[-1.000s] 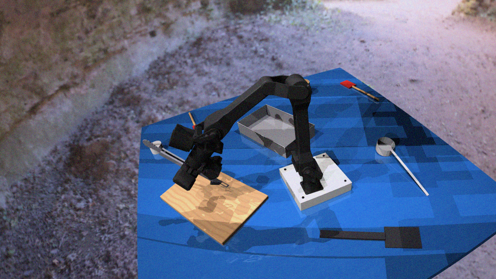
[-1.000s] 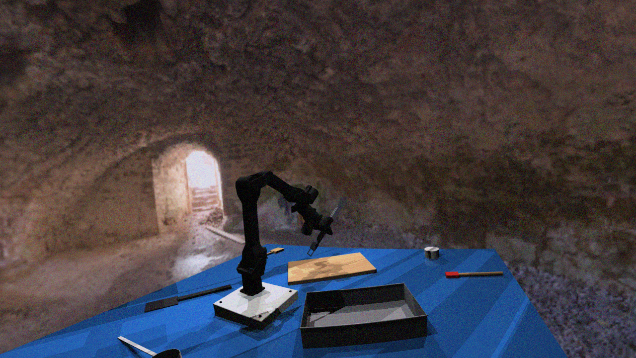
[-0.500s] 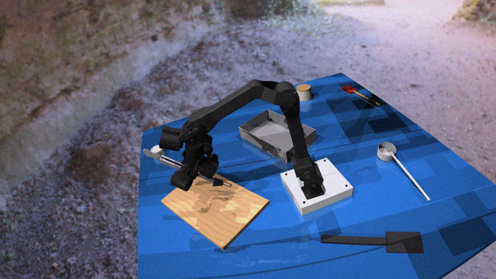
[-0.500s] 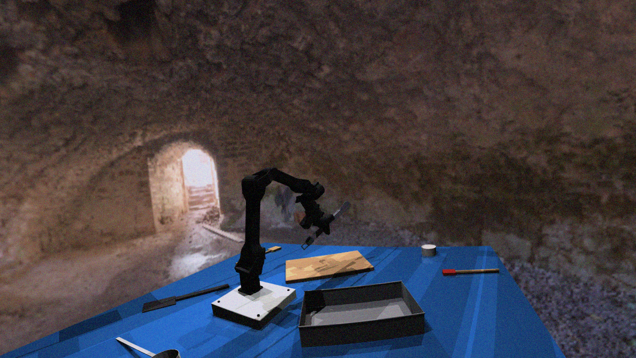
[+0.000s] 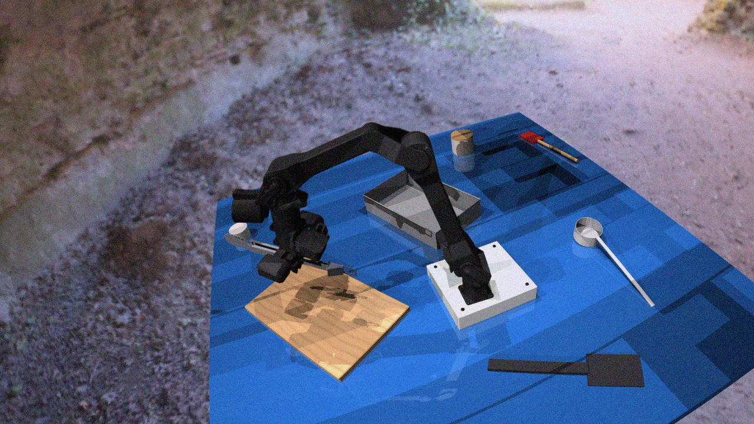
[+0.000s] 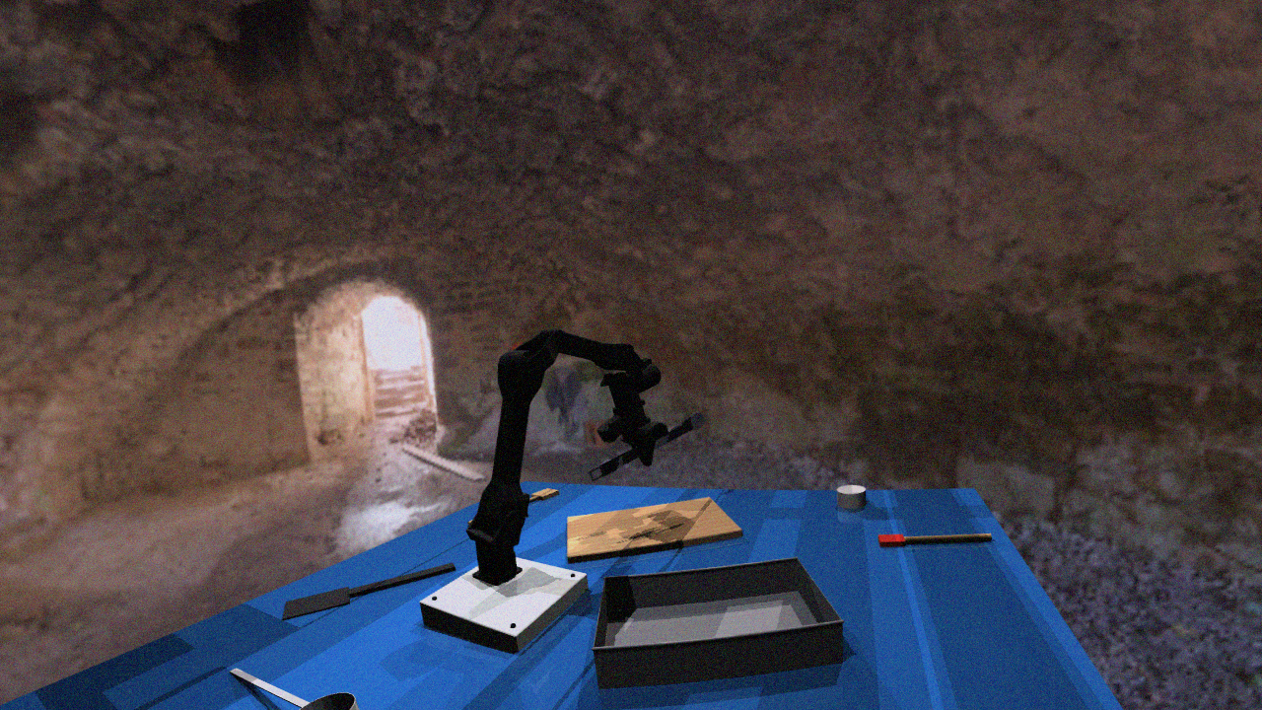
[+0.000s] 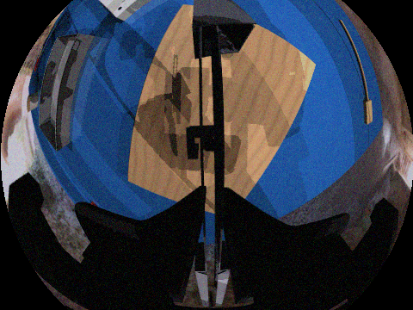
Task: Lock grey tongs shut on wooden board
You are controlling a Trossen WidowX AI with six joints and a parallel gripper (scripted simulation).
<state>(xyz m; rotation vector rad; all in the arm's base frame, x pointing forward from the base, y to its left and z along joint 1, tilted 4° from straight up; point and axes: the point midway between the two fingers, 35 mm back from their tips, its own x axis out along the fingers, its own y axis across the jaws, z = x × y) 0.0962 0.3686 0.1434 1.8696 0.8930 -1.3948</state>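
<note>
Now: gripper tip 20 mm to the left of the wooden board and 140 mm above it. Also, from my gripper tip: white cylinder: 410 mm ahead, 220 mm to the left, 130 mm below; then black spatula: 360 mm behind, 500 mm to the right, 140 mm below; then roasting tin: 280 mm ahead, 350 mm to the right, 120 mm below.
</note>
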